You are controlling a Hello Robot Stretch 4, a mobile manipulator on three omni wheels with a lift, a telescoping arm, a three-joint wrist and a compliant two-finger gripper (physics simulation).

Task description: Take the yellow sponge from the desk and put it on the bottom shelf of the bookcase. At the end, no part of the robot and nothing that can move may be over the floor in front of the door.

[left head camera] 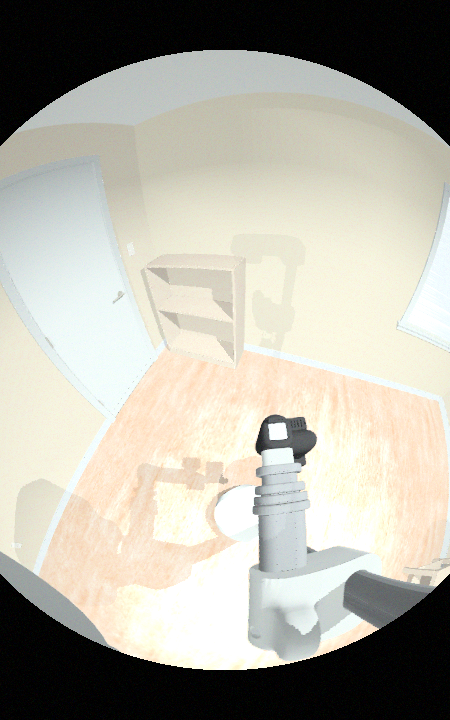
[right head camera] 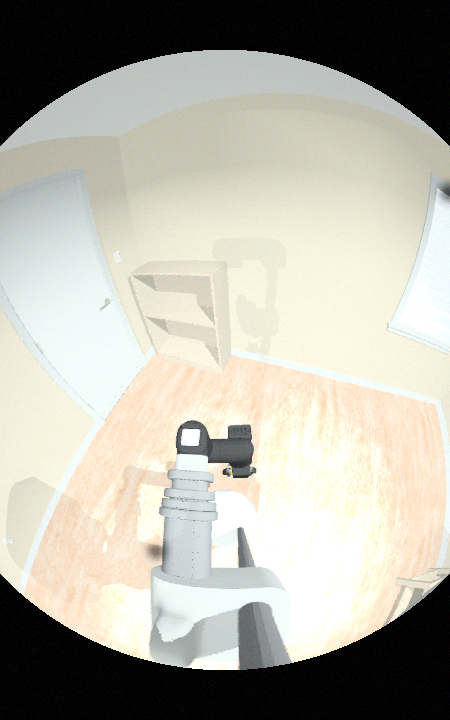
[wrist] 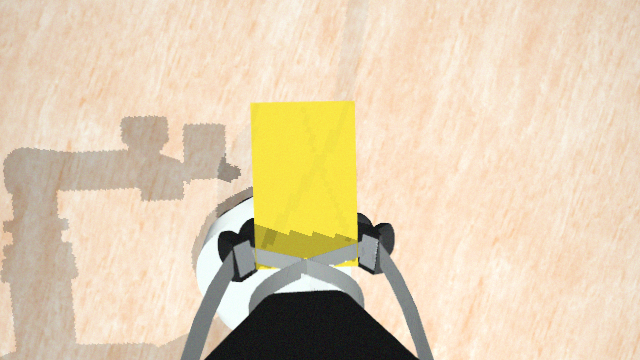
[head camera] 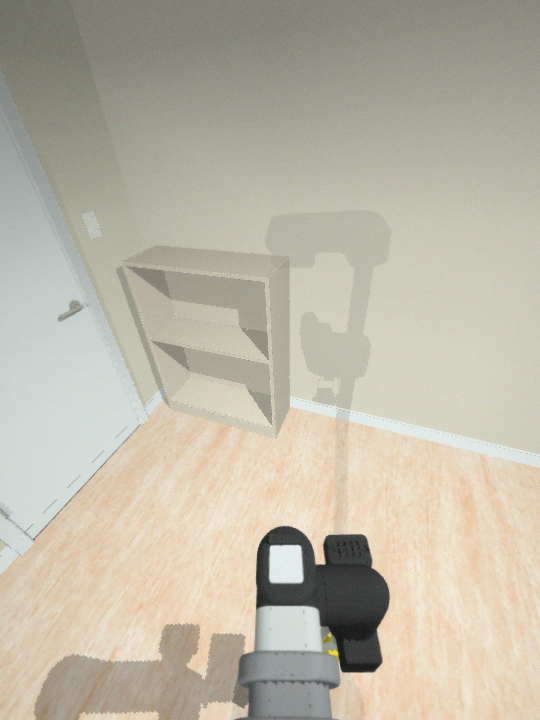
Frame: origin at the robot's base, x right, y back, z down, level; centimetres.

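Seen in the pictures: gripper, fingertip midpoint: (wrist: 306, 235) (head camera: 337, 654); robot's base, origin of the base link: (left head camera: 244, 511) (right head camera: 225, 516).
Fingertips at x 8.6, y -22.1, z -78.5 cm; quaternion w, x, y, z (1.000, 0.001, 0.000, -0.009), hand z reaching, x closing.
Offsets run from my fingertips to a thing's top centre. "spot": to the spot under its first point. Level surfaces: height alone.
The yellow sponge {dx +0.0, dy -4.1, dz -4.9 cm} (wrist: 305, 170) is held between the two fingertips in the wrist view, above the floor. Small yellow bits of it show beside the wrist in the head camera view. My gripper (wrist: 306, 235) (right head camera: 239, 470) is shut on the sponge, and it hangs in front of the robot's base. The bookcase {spot: dx -9.3, dy -121.5, dz +18.9 cm} (head camera: 279, 348) (left head camera: 239, 313) (right head camera: 222, 318) stands against the far wall, beyond the gripper. Its bottom shelf {dz +71.4 cm} (head camera: 220, 400) (left head camera: 200, 345) (right head camera: 188, 351) shows bare. The desk does not show in these views.
The white door (head camera: 46, 348) (left head camera: 68, 297) (right head camera: 58, 302) is in the left wall, close to the bookcase's left side. A wooden piece of furniture (right head camera: 413, 579) shows partly at the lower right. A window {spot: dx +146.0, dy -85.2, dz -44.2 cm} (left head camera: 432, 286) (right head camera: 424, 281) is at the right.
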